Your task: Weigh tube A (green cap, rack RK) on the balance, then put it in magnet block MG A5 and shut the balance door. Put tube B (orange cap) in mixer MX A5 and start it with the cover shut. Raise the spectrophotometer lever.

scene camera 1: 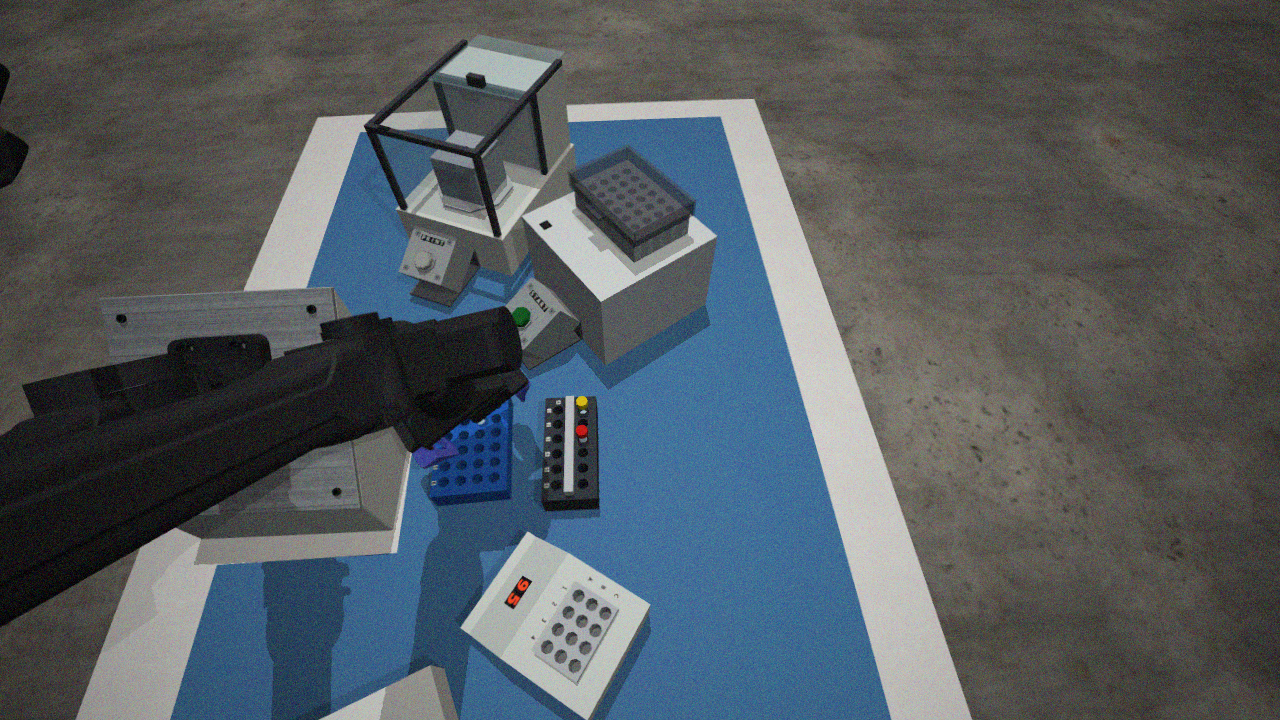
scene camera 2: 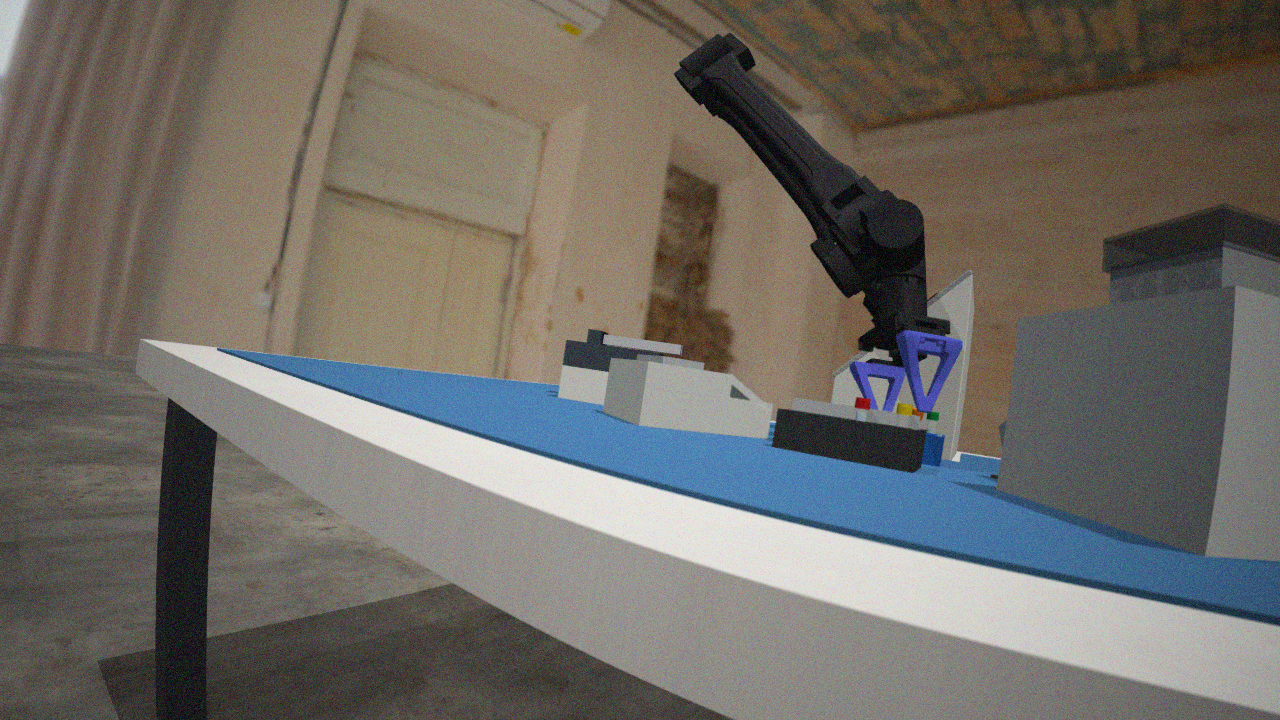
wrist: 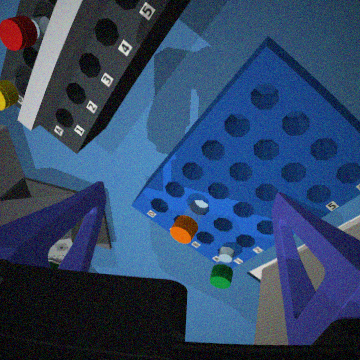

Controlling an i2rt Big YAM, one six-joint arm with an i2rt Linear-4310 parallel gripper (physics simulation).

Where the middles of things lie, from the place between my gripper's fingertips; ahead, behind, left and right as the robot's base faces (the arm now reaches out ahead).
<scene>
My hand is 22 cm to the right of the mixer (scene camera 1: 623, 296), 17 cm short of it and 5 cm below it. Also, from my hand: dark cover (scene camera 1: 633, 196) (24 cm to the left, 18 cm ahead, 14 cm above).
</scene>
